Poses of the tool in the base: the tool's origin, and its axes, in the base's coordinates. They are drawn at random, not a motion.
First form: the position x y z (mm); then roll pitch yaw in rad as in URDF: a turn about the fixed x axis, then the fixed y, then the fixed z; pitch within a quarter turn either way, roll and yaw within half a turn.
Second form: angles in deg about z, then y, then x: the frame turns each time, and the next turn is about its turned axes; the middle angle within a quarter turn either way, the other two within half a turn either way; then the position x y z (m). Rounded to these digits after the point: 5 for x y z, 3 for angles.
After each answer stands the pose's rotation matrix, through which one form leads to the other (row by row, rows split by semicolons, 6 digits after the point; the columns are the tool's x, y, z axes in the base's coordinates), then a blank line. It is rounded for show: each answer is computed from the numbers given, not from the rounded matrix.
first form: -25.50 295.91 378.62 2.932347 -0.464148 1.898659
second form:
108.785 -26.594 168.011 -0.02550 0.29591 0.37862
-0.287952 0.956027 0.055646; 0.846572 0.226961 0.481462; 0.447661 0.185746 -0.874699

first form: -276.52 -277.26 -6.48 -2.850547 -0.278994 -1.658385
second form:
-95.018 -15.985 -163.324 -0.27652 -0.27726 -0.00648
-0.084094 -0.961185 0.262777; -0.957648 0.005077 -0.287898; 0.275389 -0.275858 -0.920903

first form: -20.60 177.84 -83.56 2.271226 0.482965 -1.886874
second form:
-108.110 27.672 130.132 -0.02060 0.17784 -0.08356
-0.275288 -0.722987 -0.633646; -0.841750 -0.137129 0.522162; -0.464407 0.677116 -0.570824

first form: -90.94 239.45 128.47 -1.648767 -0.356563 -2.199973
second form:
-126.049 -20.430 -94.467 -0.09094 0.23945 0.12847
-0.551465 -0.267764 0.790056; -0.757659 -0.235521 -0.608674; 0.349055 -0.934255 -0.072992

